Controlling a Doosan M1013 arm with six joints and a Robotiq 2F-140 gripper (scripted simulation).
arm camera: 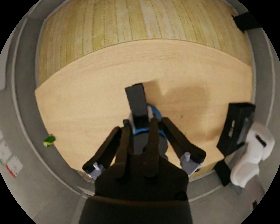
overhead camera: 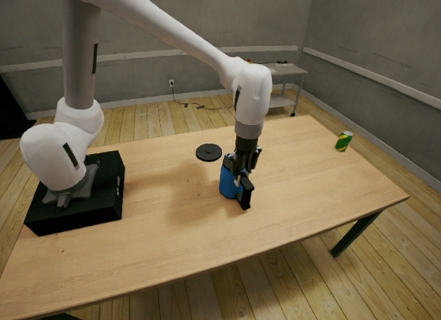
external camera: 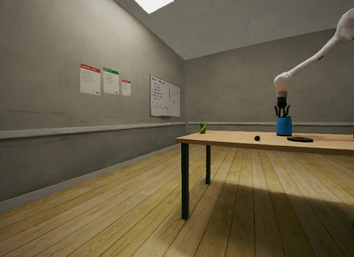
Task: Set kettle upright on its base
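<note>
Right now the blue kettle is 5 cm below my hand, 3 cm to the left of it and 1 cm behind it. Also, from my hand: black round base (36 cm to the left, 14 cm below, 6 cm behind).
</note>
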